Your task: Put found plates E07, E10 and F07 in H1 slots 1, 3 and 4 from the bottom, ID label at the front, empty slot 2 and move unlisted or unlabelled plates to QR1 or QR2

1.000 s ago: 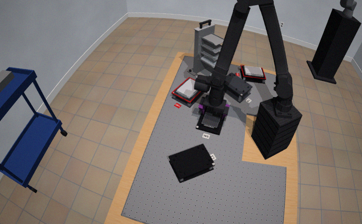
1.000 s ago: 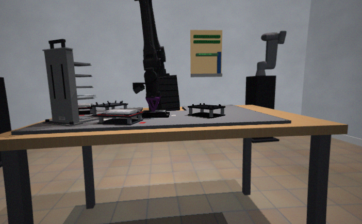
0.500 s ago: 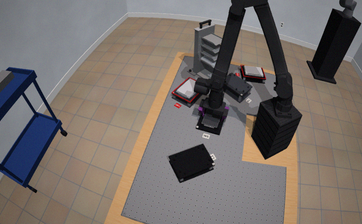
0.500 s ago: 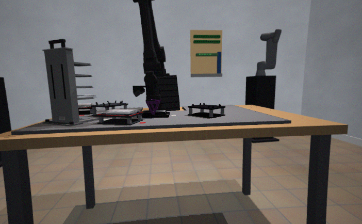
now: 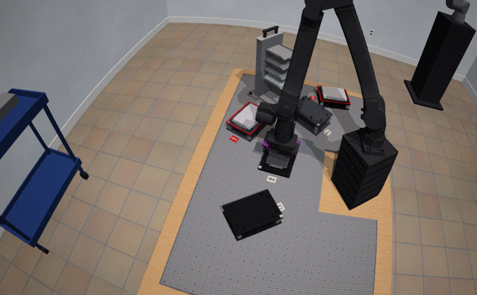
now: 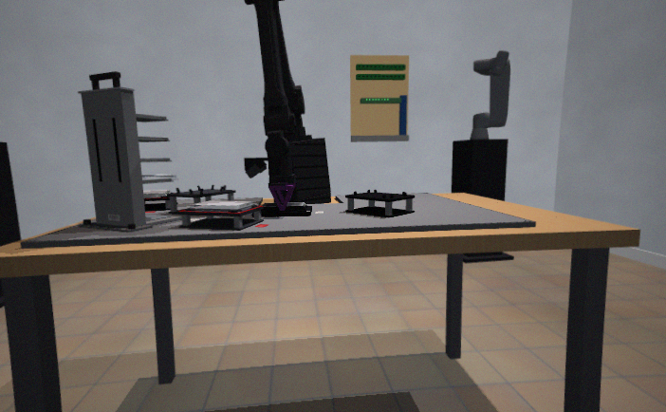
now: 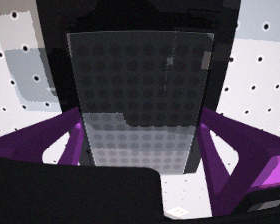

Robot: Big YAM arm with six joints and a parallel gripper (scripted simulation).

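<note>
The regrip nest lies 12 cm behind my hand, 24 cm to the right of it and 3 cm above it. From my hand the other things lie so: dark plate: right at my hand; then N6 deck label: 2 cm ahead, 10 cm to the left, 2 cm below; then red-rimmed quarantine nest: 14 cm ahead, 16 cm to the right, 1 cm above.
</note>
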